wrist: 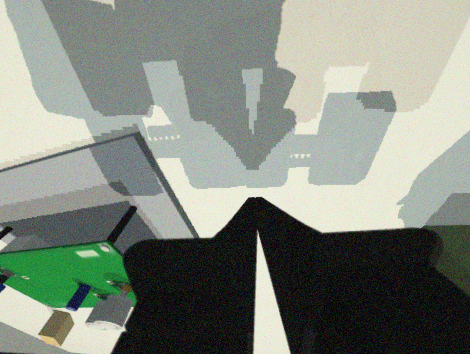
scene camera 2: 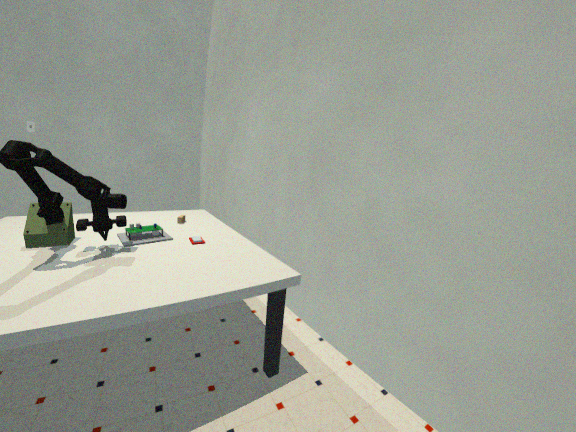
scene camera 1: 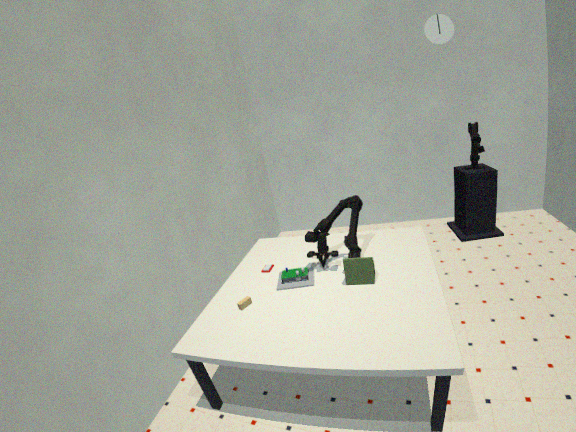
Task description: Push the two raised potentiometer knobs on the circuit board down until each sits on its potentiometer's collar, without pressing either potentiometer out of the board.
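Pixels of known places: gripper, fingertip midpoint: [wrist: 254, 203] [scene camera 2: 105, 240] [scene camera 1: 323, 267]; arm's base, origin of the base link: [scene camera 2: 54, 217] [scene camera 1: 355, 261].
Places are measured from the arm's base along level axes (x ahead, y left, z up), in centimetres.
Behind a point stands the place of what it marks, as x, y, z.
Observation:
The green circuit board [scene camera 1: 289, 274] @(39.4, -4.9, -6.8) [scene camera 2: 145, 230] @(36.6, -10.0, -6.9) [wrist: 47, 267] @(36.3, -9.4, -6.8) stands on short dark posts over a grey base plate [scene camera 1: 295, 287] @(35.4, 3.4, -10.8) [scene camera 2: 167, 238] @(45.7, -14.9, -10.5) [wrist: 60, 172] @(33.3, -15.7, -10.5). Two grey knobs show small on the board in scene camera 2, one knob [scene camera 2: 132, 226] @(31.3, -6.9, -5.2) close beside the other knob [scene camera 2: 138, 226] @(34.2, -4.7, -6.0). In the wrist view one grey knob [wrist: 110, 311] @(30.6, -7.0, -4.8) shows beside the left finger; the other cannot be made out. How far each knob stands above its collar is too small to tell. My gripper [scene camera 1: 323, 266] @(19.5, -12.5, -8.9) [scene camera 2: 105, 238] @(19.5, -12.5, -8.9) [wrist: 254, 203] @(19.5, -12.5, -8.9) is shut and empty, tip down, beside the base plate on the arm's side, touching neither knob.
The green mounting block [scene camera 1: 359, 271] @(-1.8, 6.4, -2.6) [scene camera 2: 47, 235] @(-2.5, -4.8, -6.5) [wrist: 457, 255] @(4.8, -5.7, -8.4) is at the arm's base. A wooden block [scene camera 1: 244, 303] @(61.6, 19.4, -8.3) [scene camera 2: 181, 219] @(61.0, 14.0, -8.6) [wrist: 56, 326] @(59.5, 14.8, -8.9) and a red-and-white item [scene camera 1: 267, 268] @(57.4, -20.3, -9.9) [scene camera 2: 197, 240] @(57.1, -25.3, -9.9) lie on the table [scene camera 1: 325, 330] @(16.4, 40.9, -11.3) [scene camera 2: 200, 270] @(47.7, -53.6, -11.3). A blue part [wrist: 79, 296] @(34.7, -6.5, -5.9) stands on the board.

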